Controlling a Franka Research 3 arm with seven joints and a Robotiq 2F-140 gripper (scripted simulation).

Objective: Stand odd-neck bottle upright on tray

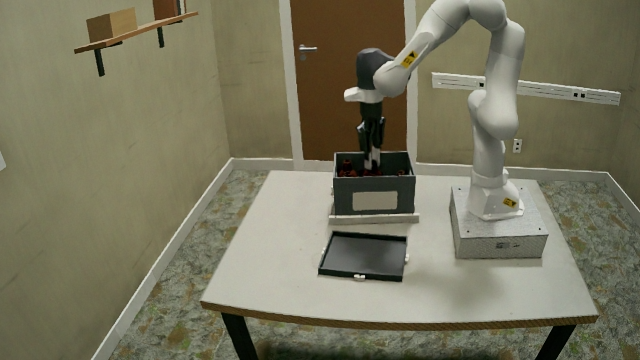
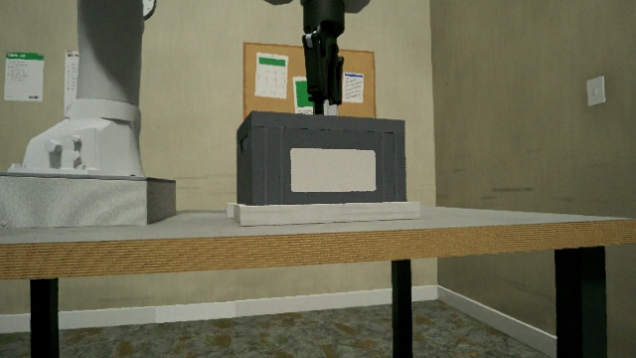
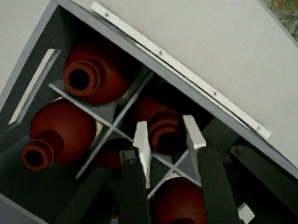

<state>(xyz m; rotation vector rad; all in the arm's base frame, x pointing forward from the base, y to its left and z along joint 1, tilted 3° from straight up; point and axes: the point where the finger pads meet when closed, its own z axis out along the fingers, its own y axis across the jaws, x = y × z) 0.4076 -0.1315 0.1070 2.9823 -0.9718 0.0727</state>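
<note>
Now: the dark grey crate 1 cm behind my hand, 4 cm to the left of it and 9 cm below it. From my hand the other things lie so: dark tray: 2 cm behind, 33 cm to the left, 16 cm below.
</note>
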